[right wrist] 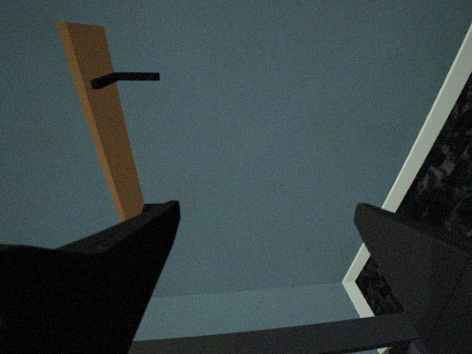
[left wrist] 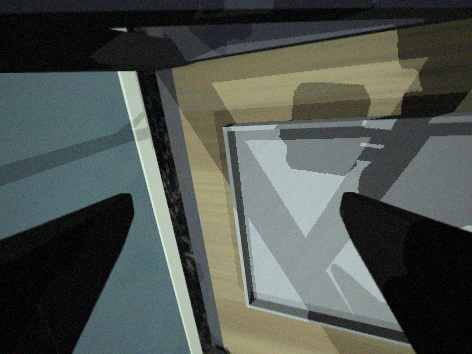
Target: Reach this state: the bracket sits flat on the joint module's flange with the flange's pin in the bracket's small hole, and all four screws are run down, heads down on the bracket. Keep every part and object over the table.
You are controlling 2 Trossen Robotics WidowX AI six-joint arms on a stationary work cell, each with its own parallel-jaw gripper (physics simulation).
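Frame: origin at the left arm's base, x ahead, y left, z up, level; millimetres.
Where they show: left gripper, fingertip midpoint: point(left wrist: 238, 202); right gripper, fingertip midpoint: point(right wrist: 267, 210).
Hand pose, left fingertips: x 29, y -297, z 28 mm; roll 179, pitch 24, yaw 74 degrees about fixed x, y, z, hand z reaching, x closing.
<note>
After its pixels a point has its place.
My left gripper point(left wrist: 238, 202) {z 28, x 29, y -297 mm} is open, with no object between its fingertips. It hangs above the left edge of a shallow pale tray point(left wrist: 255, 128) {z -90, x 16, y -325 mm} and the strips beside it. Shadows cross the tray, and the right finger hides part of it; a few small pale streaks inside are too unclear to name. My right gripper point(right wrist: 267, 210) {z 193, x 473, y -433 mm} is open and empty, over a blue-grey surface and beside a white edge strip. The bracket, the joint module and the screws cannot be made out in either view.
The tray lies on a wood-grained surface point(left wrist: 205, 185) {z -106, x 70, y -403 mm}. A white edge strip point(left wrist: 156, 185) point(right wrist: 425, 135) borders a dark speckled band point(left wrist: 172, 200) point(right wrist: 437, 175). In the right wrist view, a brown wooden bar point(right wrist: 107, 120) with a thin black bent piece point(right wrist: 137, 76) is at upper left.
</note>
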